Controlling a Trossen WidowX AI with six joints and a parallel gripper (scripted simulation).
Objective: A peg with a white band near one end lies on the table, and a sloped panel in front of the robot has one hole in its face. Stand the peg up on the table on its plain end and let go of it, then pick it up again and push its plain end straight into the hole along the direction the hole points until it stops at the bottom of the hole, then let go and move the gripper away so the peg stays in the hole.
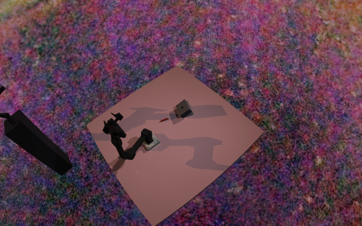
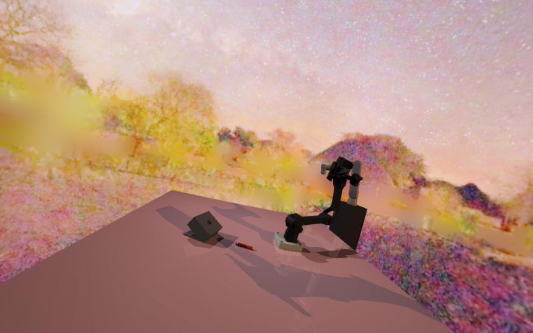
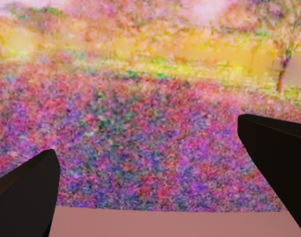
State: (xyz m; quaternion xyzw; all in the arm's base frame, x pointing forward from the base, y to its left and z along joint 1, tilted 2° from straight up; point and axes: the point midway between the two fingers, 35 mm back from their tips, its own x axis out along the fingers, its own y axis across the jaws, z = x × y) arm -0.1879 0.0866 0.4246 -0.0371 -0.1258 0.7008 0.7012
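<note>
The red peg is 470 mm ahead of my gripper tip, 450 mm below it and 50 mm to the right of it. Round my gripper tip: dark sloped panel: 650 mm ahead, 400 mm below, 110 mm to the right.
</note>
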